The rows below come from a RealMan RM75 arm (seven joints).
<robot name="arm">
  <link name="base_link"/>
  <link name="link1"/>
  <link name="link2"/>
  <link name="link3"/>
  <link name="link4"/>
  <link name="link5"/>
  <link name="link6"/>
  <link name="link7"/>
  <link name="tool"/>
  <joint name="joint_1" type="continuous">
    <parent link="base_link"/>
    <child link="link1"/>
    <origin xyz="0 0 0.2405" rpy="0 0 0"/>
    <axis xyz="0 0 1"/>
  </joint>
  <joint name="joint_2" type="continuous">
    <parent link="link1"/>
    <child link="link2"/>
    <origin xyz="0 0 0" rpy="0 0 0"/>
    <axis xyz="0 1 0"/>
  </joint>
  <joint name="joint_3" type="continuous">
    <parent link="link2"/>
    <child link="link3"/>
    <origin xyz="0 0 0.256" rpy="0 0 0"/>
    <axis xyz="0 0 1"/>
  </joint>
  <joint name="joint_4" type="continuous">
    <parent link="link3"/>
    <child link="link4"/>
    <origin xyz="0 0 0" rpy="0 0 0"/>
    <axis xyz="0 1 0"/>
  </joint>
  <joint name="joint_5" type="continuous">
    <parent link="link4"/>
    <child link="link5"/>
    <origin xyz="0 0 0.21" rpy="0 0 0"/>
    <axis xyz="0 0 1"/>
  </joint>
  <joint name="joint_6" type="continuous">
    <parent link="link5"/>
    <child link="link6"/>
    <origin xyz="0 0 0" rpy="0 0 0"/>
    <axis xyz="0 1 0"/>
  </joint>
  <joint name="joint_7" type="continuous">
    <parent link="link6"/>
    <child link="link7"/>
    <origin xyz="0 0 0.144" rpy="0 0 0"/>
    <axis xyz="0 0 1"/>
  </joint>
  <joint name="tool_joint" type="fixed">
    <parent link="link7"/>
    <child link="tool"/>
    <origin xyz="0 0 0" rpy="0 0 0"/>
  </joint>
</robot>
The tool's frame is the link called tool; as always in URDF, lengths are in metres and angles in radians. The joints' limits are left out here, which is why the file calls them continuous.
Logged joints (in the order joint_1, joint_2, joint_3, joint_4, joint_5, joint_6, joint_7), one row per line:
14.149, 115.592, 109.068, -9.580, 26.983, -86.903, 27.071
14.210, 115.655, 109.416, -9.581, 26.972, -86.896, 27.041
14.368, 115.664, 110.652, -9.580, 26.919, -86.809, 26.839
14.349, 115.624, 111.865, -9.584, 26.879, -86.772, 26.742
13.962, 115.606, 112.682, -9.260, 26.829, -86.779, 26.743
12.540, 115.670, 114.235, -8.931, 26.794, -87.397, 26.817
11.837, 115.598, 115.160, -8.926, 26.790, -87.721, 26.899
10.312, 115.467, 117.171, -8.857, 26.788, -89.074, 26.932
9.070, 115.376, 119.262, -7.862, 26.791, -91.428, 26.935
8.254, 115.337, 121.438, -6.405, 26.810, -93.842, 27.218
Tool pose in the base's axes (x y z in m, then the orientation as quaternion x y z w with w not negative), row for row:
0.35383, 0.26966, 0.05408, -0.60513, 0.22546, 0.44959, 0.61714
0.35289, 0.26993, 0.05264, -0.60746, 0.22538, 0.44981, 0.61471
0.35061, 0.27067, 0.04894, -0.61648, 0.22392, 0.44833, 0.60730
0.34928, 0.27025, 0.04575, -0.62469, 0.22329, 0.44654, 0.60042
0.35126, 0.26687, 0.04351, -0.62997, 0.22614, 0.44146, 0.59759
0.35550, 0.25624, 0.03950, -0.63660, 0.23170, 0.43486, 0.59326
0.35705, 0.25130, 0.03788, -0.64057, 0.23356, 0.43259, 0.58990
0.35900, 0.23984, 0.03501, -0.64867, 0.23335, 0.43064, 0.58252
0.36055, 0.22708, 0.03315, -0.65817, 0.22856, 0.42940, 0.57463
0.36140, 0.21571, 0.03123, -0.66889, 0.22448, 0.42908, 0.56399
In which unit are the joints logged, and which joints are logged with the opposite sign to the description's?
The joints are logged in degrees. Opposite sign: joint_3.
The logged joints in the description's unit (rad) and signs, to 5 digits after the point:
0.24695, 2.01746, -1.90360, -0.16720, 0.47094, -1.51674, 0.47248
0.24801, 2.01856, -1.90967, -0.16722, 0.47075, -1.51662, 0.47195
0.25077, 2.01872, -1.93124, -0.16720, 0.46983, -1.51510, 0.46843
0.25044, 2.01802, -1.95241, -0.16727, 0.46913, -1.51446, 0.46674
0.24368, 2.01771, -1.96667, -0.16162, 0.46825, -1.51458, 0.46675
0.21886, 2.01882, -1.99378, -0.15588, 0.46764, -1.52537, 0.46804
0.20659, 2.01757, -2.00992, -0.15579, 0.46757, -1.53102, 0.46948
0.17998, 2.01528, -2.04502, -0.15458, 0.46754, -1.55463, 0.47005
0.15830, 2.01369, -2.08151, -0.13722, 0.46759, -1.59572, 0.47010
0.14406, 2.01301, -2.11949, -0.11179, 0.46792, -1.63785, 0.47504

